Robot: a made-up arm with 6 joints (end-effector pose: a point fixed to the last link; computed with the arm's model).
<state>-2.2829 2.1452 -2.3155 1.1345 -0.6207 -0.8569</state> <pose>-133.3 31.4 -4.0 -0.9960 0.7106 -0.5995</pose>
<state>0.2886 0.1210 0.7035 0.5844 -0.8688 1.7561</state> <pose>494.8 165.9 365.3 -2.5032 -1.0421 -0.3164</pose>
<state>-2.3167 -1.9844 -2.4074 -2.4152 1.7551 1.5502</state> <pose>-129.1 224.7 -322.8 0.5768 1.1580 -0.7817</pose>
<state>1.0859 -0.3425 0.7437 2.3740 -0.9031 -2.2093</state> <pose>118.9 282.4 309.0 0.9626 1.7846 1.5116</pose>
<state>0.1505 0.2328 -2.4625 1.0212 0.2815 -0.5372</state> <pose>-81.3 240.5 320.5 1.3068 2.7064 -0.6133</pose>
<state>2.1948 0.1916 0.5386 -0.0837 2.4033 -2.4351</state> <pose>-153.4 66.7 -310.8 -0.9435 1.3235 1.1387</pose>
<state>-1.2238 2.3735 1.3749 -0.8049 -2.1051 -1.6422</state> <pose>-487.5 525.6 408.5 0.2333 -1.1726 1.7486</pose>
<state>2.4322 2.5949 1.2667 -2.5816 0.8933 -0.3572</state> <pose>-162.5 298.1 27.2 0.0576 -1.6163 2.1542</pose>
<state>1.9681 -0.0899 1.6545 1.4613 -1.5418 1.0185</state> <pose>264.4 289.6 -237.3 -1.8170 -1.6027 0.8866</pose>
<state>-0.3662 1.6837 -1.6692 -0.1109 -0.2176 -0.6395</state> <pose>167.0 158.1 190.6 -1.1834 0.9798 0.6224</pose>
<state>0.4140 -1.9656 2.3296 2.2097 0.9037 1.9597</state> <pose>147.7 -87.0 435.1 2.3513 -1.0035 -1.2925</pose>
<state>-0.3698 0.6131 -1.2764 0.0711 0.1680 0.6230</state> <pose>89.3 133.0 153.3 -0.8479 0.7799 0.7028</pose>
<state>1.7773 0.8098 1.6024 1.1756 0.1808 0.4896</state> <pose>333.2 338.7 128.6 0.5176 -0.4667 0.9320</pose>
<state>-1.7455 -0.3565 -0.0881 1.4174 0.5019 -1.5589</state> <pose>-282.2 198.9 458.3 0.7051 -0.0680 1.6891</pose>
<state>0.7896 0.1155 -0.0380 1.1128 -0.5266 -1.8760</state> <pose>359.7 297.4 228.5 1.6061 1.4590 0.5132</pose>
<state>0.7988 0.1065 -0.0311 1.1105 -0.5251 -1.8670</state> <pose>361.7 295.7 225.6 1.6009 1.4502 0.5055</pose>
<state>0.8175 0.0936 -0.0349 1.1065 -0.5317 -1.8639</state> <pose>362.6 293.4 217.4 1.6011 1.4531 0.4788</pose>
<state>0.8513 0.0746 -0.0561 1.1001 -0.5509 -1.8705</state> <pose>361.5 290.0 200.7 1.6097 1.4754 0.4214</pose>
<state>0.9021 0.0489 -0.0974 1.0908 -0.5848 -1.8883</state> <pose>356.6 285.3 175.0 1.6258 1.5196 0.3285</pose>
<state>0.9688 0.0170 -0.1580 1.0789 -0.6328 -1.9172</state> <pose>346.0 279.5 142.0 1.6457 1.5843 0.2005</pose>
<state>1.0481 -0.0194 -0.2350 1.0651 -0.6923 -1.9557</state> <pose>328.1 272.9 105.4 1.6644 1.6657 0.0420</pose>
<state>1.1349 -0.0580 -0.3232 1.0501 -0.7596 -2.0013</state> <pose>303.2 266.1 69.7 1.6768 1.7568 -0.1383</pose>
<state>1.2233 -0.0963 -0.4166 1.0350 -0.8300 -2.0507</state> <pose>272.9 259.6 39.3 1.6798 1.8500 -0.3292</pose>
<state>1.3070 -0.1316 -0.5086 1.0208 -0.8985 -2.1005</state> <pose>240.9 254.2 16.7 1.6731 1.9378 -0.5175</pose>
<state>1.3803 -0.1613 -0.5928 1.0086 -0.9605 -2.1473</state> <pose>210.9 250.2 2.3 1.6597 2.0141 -0.6893</pose>
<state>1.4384 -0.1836 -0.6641 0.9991 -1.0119 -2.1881</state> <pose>186.1 247.8 -5.0 1.6443 2.0750 -0.8329</pose>
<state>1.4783 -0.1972 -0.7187 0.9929 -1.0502 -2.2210</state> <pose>168.2 246.8 -7.5 1.6326 2.1192 -0.9393</pose>
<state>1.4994 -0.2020 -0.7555 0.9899 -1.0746 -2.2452</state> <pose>157.6 246.9 -7.1 1.6281 2.1475 -1.0054</pose>
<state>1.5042 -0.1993 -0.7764 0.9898 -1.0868 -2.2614</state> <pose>153.1 247.7 -5.2 1.6318 2.1631 -1.0348</pose>
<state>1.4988 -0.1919 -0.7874 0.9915 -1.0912 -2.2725</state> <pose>152.2 249.0 -2.6 1.6411 2.1713 -1.0412</pose>
